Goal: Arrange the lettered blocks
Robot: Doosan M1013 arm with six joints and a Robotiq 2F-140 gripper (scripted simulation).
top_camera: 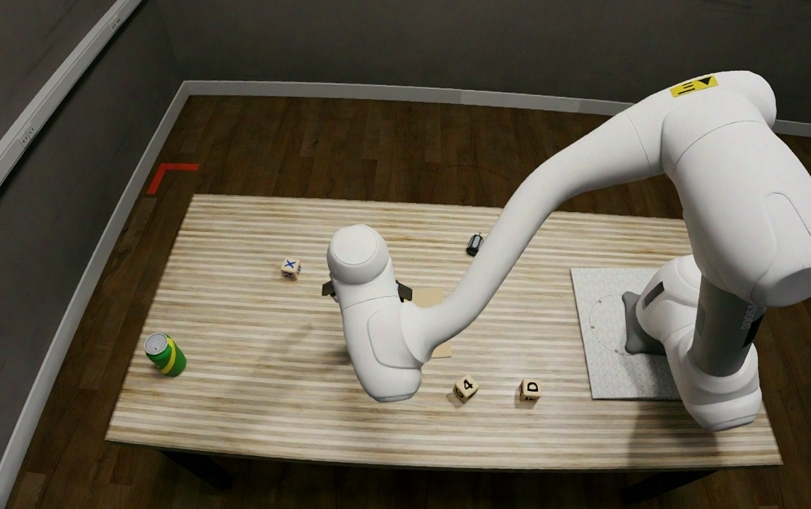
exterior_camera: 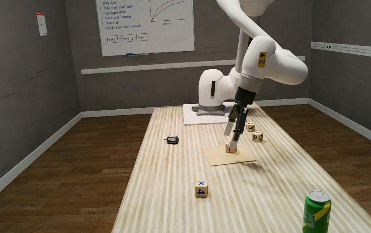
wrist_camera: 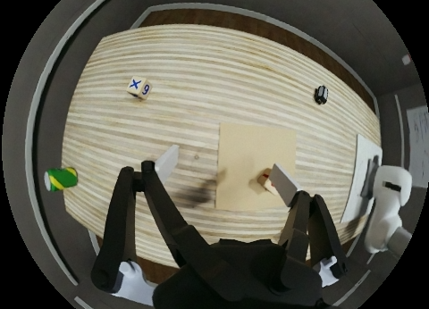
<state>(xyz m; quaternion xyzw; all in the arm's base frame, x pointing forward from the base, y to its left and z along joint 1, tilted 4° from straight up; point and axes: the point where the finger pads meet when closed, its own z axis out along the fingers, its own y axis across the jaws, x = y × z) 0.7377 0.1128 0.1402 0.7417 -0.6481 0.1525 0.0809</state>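
Right now my hand is 100 mm past the tan mat, 10 mm to the left of it and 110 mm above it. Round my hand: black object (240 mm behind, 300 mm to the right, 90 mm below).
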